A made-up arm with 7 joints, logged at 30 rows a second.
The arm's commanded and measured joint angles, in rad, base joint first. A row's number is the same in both.
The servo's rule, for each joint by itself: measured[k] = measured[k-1] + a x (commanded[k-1-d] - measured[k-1]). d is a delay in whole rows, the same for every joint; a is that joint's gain. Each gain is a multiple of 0.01, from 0.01 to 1. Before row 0 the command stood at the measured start. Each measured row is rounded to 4 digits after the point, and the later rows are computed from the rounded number. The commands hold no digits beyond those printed.
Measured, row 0: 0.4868, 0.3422, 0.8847, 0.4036, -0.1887, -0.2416, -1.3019
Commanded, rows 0 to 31: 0.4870, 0.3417, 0.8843, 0.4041, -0.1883, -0.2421, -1.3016; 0.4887, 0.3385, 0.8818, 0.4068, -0.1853, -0.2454, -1.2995; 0.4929, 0.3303, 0.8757, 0.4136, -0.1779, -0.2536, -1.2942; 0.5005, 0.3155, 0.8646, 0.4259, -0.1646, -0.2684, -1.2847; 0.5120, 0.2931, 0.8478, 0.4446, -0.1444, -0.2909, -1.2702; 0.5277, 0.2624, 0.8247, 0.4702, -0.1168, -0.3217, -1.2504; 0.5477, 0.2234, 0.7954, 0.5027, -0.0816, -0.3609, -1.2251; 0.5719, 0.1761, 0.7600, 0.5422, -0.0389, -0.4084, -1.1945; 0.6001, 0.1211, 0.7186, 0.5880, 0.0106, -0.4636, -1.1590; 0.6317, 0.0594, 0.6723, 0.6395, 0.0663, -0.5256, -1.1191; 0.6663, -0.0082, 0.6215, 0.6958, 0.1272, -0.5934, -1.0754; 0.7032, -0.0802, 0.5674, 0.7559, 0.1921, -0.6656, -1.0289; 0.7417, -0.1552, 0.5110, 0.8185, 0.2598, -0.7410, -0.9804; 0.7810, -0.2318, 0.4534, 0.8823, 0.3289, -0.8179, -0.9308; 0.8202, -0.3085, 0.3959, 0.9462, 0.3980, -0.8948, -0.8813; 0.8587, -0.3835, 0.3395, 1.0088, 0.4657, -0.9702, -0.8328; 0.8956, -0.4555, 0.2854, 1.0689, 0.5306, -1.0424, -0.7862; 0.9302, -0.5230, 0.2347, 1.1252, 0.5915, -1.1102, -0.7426; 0.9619, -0.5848, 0.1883, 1.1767, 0.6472, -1.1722, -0.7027; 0.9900, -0.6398, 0.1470, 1.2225, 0.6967, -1.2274, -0.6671; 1.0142, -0.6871, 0.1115, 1.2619, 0.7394, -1.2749, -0.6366; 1.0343, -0.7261, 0.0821, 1.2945, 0.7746, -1.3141, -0.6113; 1.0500, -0.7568, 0.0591, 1.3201, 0.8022, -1.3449, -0.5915; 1.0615, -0.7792, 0.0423, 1.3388, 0.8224, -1.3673, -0.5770; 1.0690, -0.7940, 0.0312, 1.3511, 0.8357, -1.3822, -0.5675; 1.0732, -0.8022, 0.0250, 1.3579, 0.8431, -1.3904, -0.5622; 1.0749, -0.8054, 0.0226, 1.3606, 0.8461, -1.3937, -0.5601; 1.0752, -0.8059, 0.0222, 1.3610, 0.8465, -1.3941, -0.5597; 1.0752, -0.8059, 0.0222, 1.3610, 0.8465, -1.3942, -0.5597; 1.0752, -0.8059, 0.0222, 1.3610, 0.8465, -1.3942, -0.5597; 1.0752, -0.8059, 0.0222, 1.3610, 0.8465, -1.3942, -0.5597; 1.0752, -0.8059, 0.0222, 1.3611, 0.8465, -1.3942, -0.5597
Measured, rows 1 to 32: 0.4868, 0.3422, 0.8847, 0.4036, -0.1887, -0.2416, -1.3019; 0.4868, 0.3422, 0.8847, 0.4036, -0.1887, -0.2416, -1.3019; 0.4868, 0.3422, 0.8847, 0.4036, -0.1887, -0.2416, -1.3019; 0.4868, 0.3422, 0.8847, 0.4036, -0.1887, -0.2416, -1.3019; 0.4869, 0.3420, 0.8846, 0.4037, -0.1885, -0.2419, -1.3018; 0.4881, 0.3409, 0.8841, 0.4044, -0.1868, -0.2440, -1.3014; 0.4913, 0.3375, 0.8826, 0.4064, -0.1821, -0.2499, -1.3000; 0.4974, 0.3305, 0.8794, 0.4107, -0.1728, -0.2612, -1.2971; 0.5070, 0.3185, 0.8737, 0.4182, -0.1577, -0.2793, -1.2920; 0.5207, 0.3005, 0.8649, 0.4296, -0.1360, -0.3052, -1.2841; 0.5385, 0.2758, 0.8524, 0.4457, -0.1072, -0.3392, -1.2729; 0.5605, 0.2439, 0.8358, 0.4669, -0.0710, -0.3814, -1.2580; 0.5866, 0.2046, 0.8147, 0.4935, -0.0278, -0.4315, -1.2392; 0.6164, 0.1581, 0.7891, 0.5256, 0.0221, -0.4889, -1.2164; 0.6493, 0.1049, 0.7589, 0.5630, 0.0778, -0.5526, -1.1896; 0.6849, 0.0457, 0.7244, 0.6054, 0.1384, -0.6215, -1.1591; 0.7224, -0.0186, 0.6860, 0.6523, 0.2027, -0.6944, -1.1251; 0.7611, -0.0868, 0.6441, 0.7029, 0.2696, -0.7697, -1.0882; 0.8001, -0.1577, 0.5994, 0.7564, 0.3377, -0.8460, -1.0489; 0.8388, -0.2300, 0.5526, 0.8119, 0.4055, -0.9218, -1.0078; 0.8763, -0.3022, 0.5045, 0.8684, 0.4718, -0.9954, -0.9657; 0.9119, -0.3729, 0.4559, 0.9249, 0.5352, -1.0654, -0.9233; 0.9449, -0.4407, 0.4077, 0.9803, 0.5946, -1.1305, -0.8814; 0.9747, -0.5044, 0.3608, 1.0336, 0.6487, -1.1896, -0.8407; 1.0008, -0.5629, 0.3159, 1.0838, 0.6968, -1.2416, -0.8019; 1.0229, -0.6151, 0.2738, 1.1302, 0.7380, -1.2858, -0.7657; 1.0408, -0.6604, 0.2352, 1.1720, 0.7720, -1.3219, -0.7326; 1.0545, -0.6984, 0.2005, 1.2087, 0.7987, -1.3496, -0.7030; 1.0641, -0.7290, 0.1700, 1.2400, 0.8183, -1.3695, -0.6773; 1.0701, -0.7524, 0.1439, 1.2659, 0.8314, -1.3822, -0.6554; 1.0733, -0.7694, 0.1221, 1.2867, 0.8392, -1.3892, -0.6373; 1.0746, -0.7811, 0.1041, 1.3030, 0.8431, -1.3922, -0.6226
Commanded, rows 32 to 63: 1.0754, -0.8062, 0.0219, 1.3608, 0.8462, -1.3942, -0.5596; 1.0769, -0.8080, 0.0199, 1.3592, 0.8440, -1.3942, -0.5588; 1.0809, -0.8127, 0.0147, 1.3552, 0.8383, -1.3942, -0.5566; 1.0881, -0.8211, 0.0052, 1.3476, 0.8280, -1.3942, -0.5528; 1.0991, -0.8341, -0.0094, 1.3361, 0.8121, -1.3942, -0.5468; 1.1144, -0.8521, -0.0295, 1.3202, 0.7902, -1.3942, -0.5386; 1.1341, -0.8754, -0.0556, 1.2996, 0.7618, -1.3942, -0.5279; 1.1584, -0.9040, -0.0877, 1.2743, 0.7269, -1.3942, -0.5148; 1.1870, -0.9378, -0.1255, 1.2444, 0.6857, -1.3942, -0.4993; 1.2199, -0.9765, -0.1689, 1.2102, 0.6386, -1.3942, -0.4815; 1.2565, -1.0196, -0.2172, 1.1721, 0.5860, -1.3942, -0.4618; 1.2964, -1.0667, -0.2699, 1.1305, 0.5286, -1.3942, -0.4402; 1.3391, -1.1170, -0.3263, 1.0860, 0.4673, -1.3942, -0.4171; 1.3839, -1.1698, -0.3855, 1.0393, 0.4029, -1.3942, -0.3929; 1.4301, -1.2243, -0.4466, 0.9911, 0.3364, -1.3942, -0.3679; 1.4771, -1.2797, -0.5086, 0.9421, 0.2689, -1.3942, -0.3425; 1.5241, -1.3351, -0.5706, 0.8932, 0.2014, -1.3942, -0.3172; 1.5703, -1.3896, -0.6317, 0.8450, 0.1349, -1.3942, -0.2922; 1.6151, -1.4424, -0.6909, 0.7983, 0.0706, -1.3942, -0.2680; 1.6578, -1.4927, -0.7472, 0.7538, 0.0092, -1.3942, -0.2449; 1.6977, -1.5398, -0.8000, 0.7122, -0.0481, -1.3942, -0.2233; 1.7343, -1.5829, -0.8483, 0.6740, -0.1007, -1.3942, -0.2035; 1.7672, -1.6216, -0.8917, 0.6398, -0.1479, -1.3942, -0.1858; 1.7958, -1.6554, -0.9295, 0.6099, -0.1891, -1.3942, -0.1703; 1.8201, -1.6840, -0.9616, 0.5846, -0.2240, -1.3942, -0.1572; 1.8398, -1.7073, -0.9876, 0.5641, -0.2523, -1.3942, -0.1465; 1.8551, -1.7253, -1.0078, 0.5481, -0.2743, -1.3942, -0.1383; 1.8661, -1.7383, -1.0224, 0.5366, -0.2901, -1.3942, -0.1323; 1.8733, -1.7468, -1.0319, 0.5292, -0.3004, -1.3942, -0.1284; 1.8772, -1.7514, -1.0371, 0.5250, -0.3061, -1.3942, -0.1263; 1.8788, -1.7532, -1.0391, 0.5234, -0.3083, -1.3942, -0.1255; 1.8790, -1.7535, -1.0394, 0.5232, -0.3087, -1.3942, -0.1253
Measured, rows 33 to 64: 1.0750, -0.7890, 0.0894, 1.3158, 0.8449, -1.3934, -0.6106; 1.0751, -0.7944, 0.0773, 1.3257, 0.8457, -1.3939, -0.6009; 1.0752, -0.7981, 0.0674, 1.3335, 0.8461, -1.3941, -0.5931; 1.0752, -0.8006, 0.0593, 1.3396, 0.8463, -1.3942, -0.5868; 1.0753, -0.8024, 0.0526, 1.3443, 0.8462, -1.3942, -0.5816; 1.0764, -0.8042, 0.0467, 1.3476, 0.8450, -1.3942, -0.5773; 1.0794, -0.8069, 0.0409, 1.3493, 0.8414, -1.3942, -0.5734; 1.0851, -0.8114, 0.0345, 1.3489, 0.8343, -1.3942, -0.5695; 1.0943, -0.8187, 0.0266, 1.3461, 0.8225, -1.3942, -0.5652; 1.1076, -0.8294, 0.0165, 1.3404, 0.8054, -1.3942, -0.5601; 1.1251, -0.8441, 0.0035, 1.3314, 0.7823, -1.3942, -0.5540; 1.1471, -0.8633, -0.0129, 1.3188, 0.7529, -1.3942, -0.5466; 1.1734, -0.8871, -0.0332, 1.3024, 0.7173, -1.3942, -0.5376; 1.2041, -0.9157, -0.0576, 1.2821, 0.6756, -1.3942, -0.5269; 1.2387, -0.9489, -0.0863, 1.2579, 0.6281, -1.3942, -0.5145; 1.2768, -0.9866, -0.1193, 1.2299, 0.5754, -1.3942, -0.5004; 1.3179, -1.0283, -0.1566, 1.1982, 0.5181, -1.3942, -0.4846; 1.3615, -1.0736, -0.1978, 1.1632, 0.4570, -1.3942, -0.4672; 1.4068, -1.1218, -0.2426, 1.1253, 0.3931, -1.3942, -0.4483; 1.4532, -1.1723, -0.2905, 1.0850, 0.3273, -1.3942, -0.4282; 1.5000, -1.2244, -0.3409, 1.0428, 0.2606, -1.3942, -0.4071; 1.5464, -1.2773, -0.3932, 0.9993, 0.1940, -1.3942, -0.3853; 1.5917, -1.3301, -0.4468, 0.9551, 0.1286, -1.3942, -0.3630; 1.6353, -1.3821, -0.5009, 0.9108, 0.0653, -1.3942, -0.3406; 1.6765, -1.4326, -0.5547, 0.8671, 0.0052, -1.3942, -0.3183; 1.7146, -1.4807, -0.6075, 0.8246, -0.0509, -1.3942, -0.2965; 1.7493, -1.5258, -0.6587, 0.7839, -0.1023, -1.3942, -0.2755; 1.7800, -1.5673, -0.7074, 0.7456, -0.1483, -1.3942, -0.2555; 1.8065, -1.6046, -0.7532, 0.7102, -0.1884, -1.3942, -0.2368; 1.8285, -1.6375, -0.7954, 0.6781, -0.2223, -1.3942, -0.2196; 1.8461, -1.6656, -0.8336, 0.6495, -0.2499, -1.3942, -0.2042; 1.8593, -1.6889, -0.8676, 0.6247, -0.2712, -1.3942, -0.1905
